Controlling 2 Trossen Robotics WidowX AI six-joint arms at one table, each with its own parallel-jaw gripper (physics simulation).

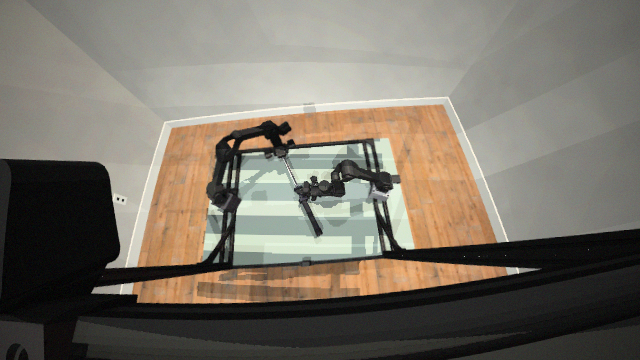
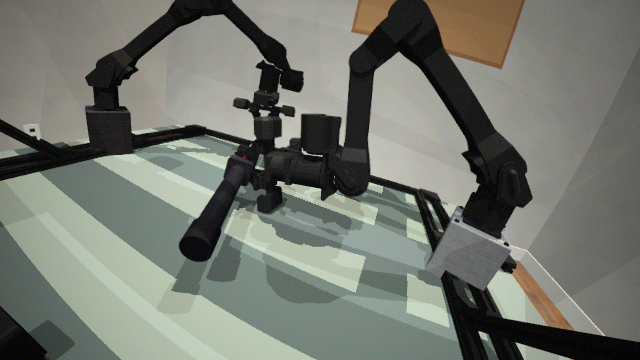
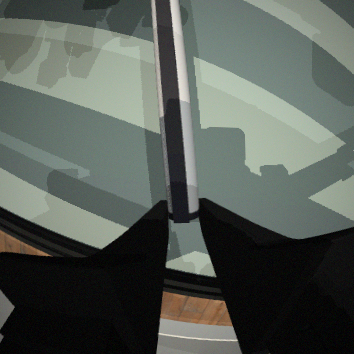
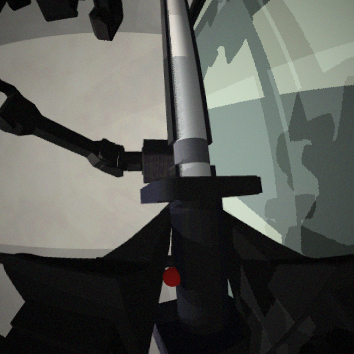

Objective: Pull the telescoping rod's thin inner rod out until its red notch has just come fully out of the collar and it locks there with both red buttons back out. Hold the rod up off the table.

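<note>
The telescoping rod is held up off the table, slanting. Its thin silver inner rod (image 1: pixel 290 170) (image 3: pixel 192 150) (image 4: pixel 189 105) with a dark stripe stands out of the thick black outer tube (image 1: pixel 312 220) (image 2: pixel 215 215). My left gripper (image 1: pixel 281 152) (image 3: pixel 182 205) is shut on the inner rod's far end. My right gripper (image 1: pixel 300 192) (image 4: pixel 193 215) is shut on the black collar (image 4: pixel 197 250), just behind its flange (image 4: pixel 220 186). One red button (image 4: pixel 171 276) (image 2: pixel 245 157) shows at the collar's side; the other is hidden. I see no red notch on the visible inner rod.
The striped pale-green table (image 1: pixel 260 255) (image 2: pixel 150 320) lies under the rod. Black frame bars (image 1: pixel 385 225) (image 2: pixel 430 215) run along its sides. The left arm's base (image 2: pixel 109 131) and right arm's base (image 2: pixel 470 250) stand at opposite sides.
</note>
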